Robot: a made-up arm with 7 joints.
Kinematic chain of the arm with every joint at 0, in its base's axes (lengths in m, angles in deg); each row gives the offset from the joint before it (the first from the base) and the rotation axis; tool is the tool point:
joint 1: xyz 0 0.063 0 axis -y
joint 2: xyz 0 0.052 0 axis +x
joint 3: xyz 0 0 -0.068 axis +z
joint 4: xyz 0 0 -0.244 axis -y
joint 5: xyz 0 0 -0.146 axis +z
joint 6: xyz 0 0 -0.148 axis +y
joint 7: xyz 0 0 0 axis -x
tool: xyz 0 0 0
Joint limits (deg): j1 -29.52..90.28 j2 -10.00..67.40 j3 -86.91..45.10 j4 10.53..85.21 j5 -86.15..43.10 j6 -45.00..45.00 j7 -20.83..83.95
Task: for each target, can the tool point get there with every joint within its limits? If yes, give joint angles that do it. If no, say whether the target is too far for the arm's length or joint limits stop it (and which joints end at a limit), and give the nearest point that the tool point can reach.
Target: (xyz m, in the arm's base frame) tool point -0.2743 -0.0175 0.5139
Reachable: no: joint limits stop it (at a limit: joint 1, joint 2, joint 4) | nearest point 0.0301 0.4664 0.2733 | short by 0.620 m
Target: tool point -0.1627 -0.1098 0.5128
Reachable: no: joint limits stop it (at a limit: joint 1, joint 2, joint 4) | nearest point 0.3079 -0.0694 0.2651 | short by 0.533 m
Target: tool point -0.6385 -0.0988 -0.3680
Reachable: no: too far | nearest point -0.2818 -0.0533 -0.5049 | short by 0.385 m
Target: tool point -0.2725 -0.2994 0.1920
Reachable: no: joint limits stop it (at a limit: joint 1, joint 2, joint 3, joint 4) | nearest point -0.1245 -0.2315 -0.2520 | short by 0.473 m
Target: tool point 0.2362 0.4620 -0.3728
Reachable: yes | joints 11.31 54.11 -39.40 44.26 -39.42 -15.20 30.18
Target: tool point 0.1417 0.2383 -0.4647
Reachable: yes | joints -14.40 2.63 22.38 68.44 26.09 28.82 73.22
